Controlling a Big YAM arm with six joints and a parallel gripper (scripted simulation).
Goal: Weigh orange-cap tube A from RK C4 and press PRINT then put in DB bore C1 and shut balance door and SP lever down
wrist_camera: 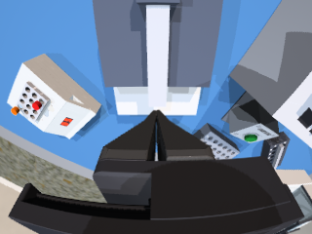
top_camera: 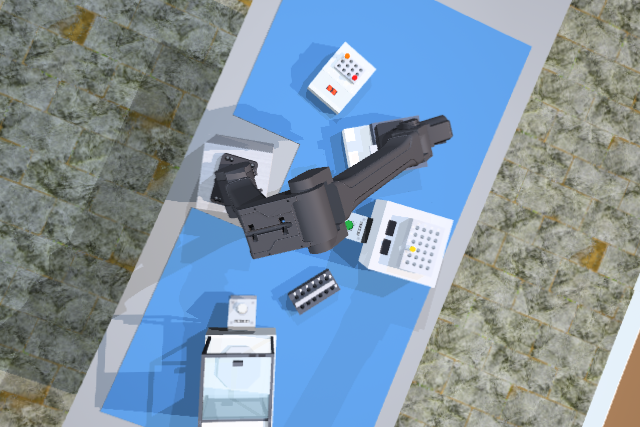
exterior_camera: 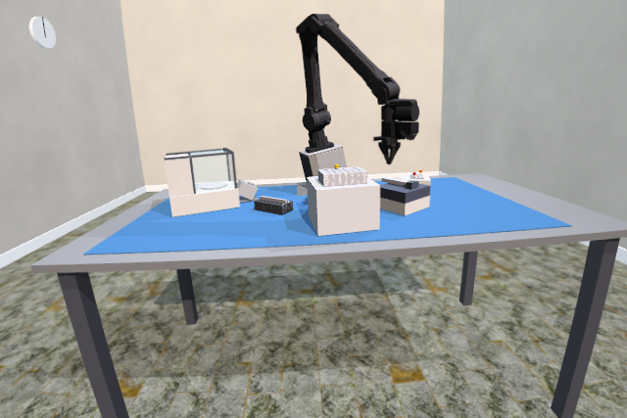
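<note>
Right now the SP lever is 3 cm ahead of my hand, 1 cm to the left of it and 7 cm below it. The rest, counted from my hand: tube rack RK 12 cm behind, 22 cm to the right, 14 cm below; then dry block DB 14 cm behind, 16 cm to the left, 13 cm below; then black magnet block 5 cm behind, 42 cm to the right, 14 cm below.
</note>
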